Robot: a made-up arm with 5 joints.
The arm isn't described. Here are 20 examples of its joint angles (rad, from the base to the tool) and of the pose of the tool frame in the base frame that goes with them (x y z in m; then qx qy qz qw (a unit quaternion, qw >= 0)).
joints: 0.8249 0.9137 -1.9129 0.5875 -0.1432
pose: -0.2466 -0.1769 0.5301 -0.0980 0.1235 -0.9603 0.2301
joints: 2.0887 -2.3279 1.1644 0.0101 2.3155
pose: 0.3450 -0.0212 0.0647 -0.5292 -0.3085 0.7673 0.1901
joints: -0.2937 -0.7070 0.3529 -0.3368 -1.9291
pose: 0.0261 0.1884 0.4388 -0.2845 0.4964 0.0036 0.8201
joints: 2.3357 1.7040 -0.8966 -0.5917 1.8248
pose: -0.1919 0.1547 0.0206 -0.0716 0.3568 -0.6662 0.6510
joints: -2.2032 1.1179 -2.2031 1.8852 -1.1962
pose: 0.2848 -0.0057 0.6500 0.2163 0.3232 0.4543 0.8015
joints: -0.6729 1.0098 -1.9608 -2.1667 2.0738
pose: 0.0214 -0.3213 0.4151 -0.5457 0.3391 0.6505 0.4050
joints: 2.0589 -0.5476 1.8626 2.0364 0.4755
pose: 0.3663 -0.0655 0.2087 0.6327 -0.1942 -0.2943 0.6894
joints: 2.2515 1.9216 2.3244 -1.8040 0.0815
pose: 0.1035 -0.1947 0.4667 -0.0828 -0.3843 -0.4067 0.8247
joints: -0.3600 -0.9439 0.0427 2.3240 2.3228
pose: -0.0078 -0.1044 0.4003 0.7730 -0.2637 -0.5686 0.0981
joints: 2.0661 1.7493 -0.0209 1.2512 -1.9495
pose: -0.1472 -0.0019 -0.2589 -0.9696 0.1011 -0.2121 0.0681
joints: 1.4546 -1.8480 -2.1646 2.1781 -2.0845
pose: -0.2956 0.0072 -0.3918 -0.3372 -0.7058 0.1995 0.5902
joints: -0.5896 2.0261 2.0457 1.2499 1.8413
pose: -0.0148 0.3557 0.2108 0.3599 0.6697 -0.3989 0.5126
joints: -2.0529 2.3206 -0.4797 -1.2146 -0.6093
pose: 0.1659 -0.1106 -0.1606 0.9553 0.0187 -0.1073 0.2748
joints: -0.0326 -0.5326 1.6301 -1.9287 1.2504
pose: -0.1606 0.2866 0.0889 0.3708 0.6859 -0.5826 0.2292
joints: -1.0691 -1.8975 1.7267 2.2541 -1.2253
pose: -0.4682 0.0992 0.1172 -0.5593 0.3150 0.7572 0.1209
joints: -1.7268 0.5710 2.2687 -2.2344 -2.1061
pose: -0.3261 -0.4002 0.3242 -0.3514 -0.4221 0.6492 0.5262
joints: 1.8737 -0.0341 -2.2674 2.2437 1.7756
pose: -0.0124 0.4878 0.2447 0.5553 0.3399 -0.1028 0.7520
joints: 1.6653 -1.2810 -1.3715 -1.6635 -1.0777
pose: -0.3968 0.1138 0.1594 -0.4238 -0.1475 0.8841 0.1306
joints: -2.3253 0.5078 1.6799 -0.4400 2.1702
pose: -0.1466 -0.3225 0.2526 -0.8096 -0.3839 -0.4153 0.1567
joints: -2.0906 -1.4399 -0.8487 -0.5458 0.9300
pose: 0.2688 -0.0666 0.2458 0.5982 -0.5060 0.1511 0.6027
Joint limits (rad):
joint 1: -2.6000..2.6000
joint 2: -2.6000..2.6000
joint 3: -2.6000..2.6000
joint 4: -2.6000..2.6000
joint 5: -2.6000..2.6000
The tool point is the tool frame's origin. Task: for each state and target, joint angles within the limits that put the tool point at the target. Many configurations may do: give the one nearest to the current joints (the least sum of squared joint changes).
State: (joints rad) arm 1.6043 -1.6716 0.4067 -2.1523 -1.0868
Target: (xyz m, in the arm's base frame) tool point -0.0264 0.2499 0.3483
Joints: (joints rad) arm 1.3154 -2.3194 0.0278 -2.0761 -0.8811
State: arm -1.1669 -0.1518 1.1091 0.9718 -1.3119
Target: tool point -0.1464 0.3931 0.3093
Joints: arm -0.5846 0.2204 1.3748 1.0080 -1.4430
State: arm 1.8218 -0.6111 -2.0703 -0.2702 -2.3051
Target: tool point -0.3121 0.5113 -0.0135
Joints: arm 1.5562 -0.6229 -2.4205 -0.0935 -2.0939
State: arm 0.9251 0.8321 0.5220 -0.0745 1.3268
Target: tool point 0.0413 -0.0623 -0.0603
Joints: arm 1.0366 1.4307 -0.0021 -0.5572 1.5949
